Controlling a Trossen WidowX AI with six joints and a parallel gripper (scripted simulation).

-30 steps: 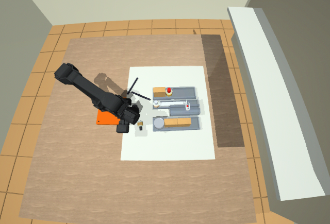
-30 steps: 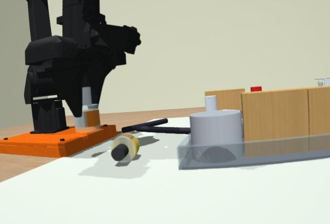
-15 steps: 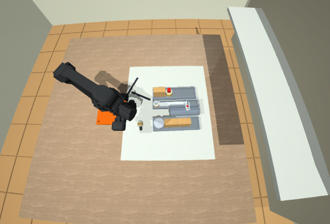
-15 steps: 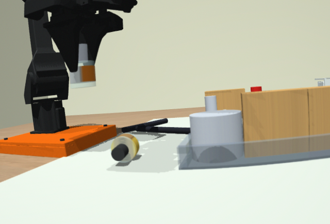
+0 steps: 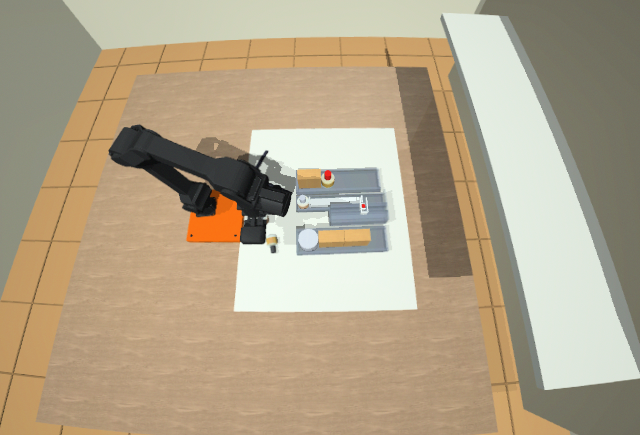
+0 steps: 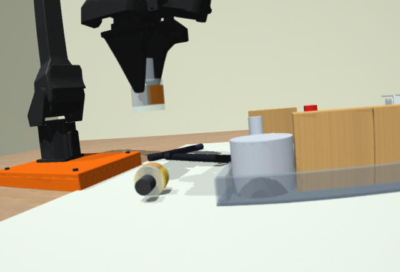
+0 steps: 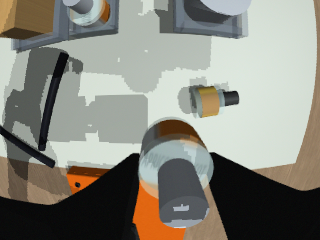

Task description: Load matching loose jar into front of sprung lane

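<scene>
My gripper tip is now 130 mm short of the grey cylinder, 80 mm above it and 60 mm to the left of it. From my gripper tip the other things lie so: sprung lane (270 mm ahead, 90 mm below, 30 mm to the left); red mark (300 mm ahead, 40 mm below, 20 mm to the left).
</scene>
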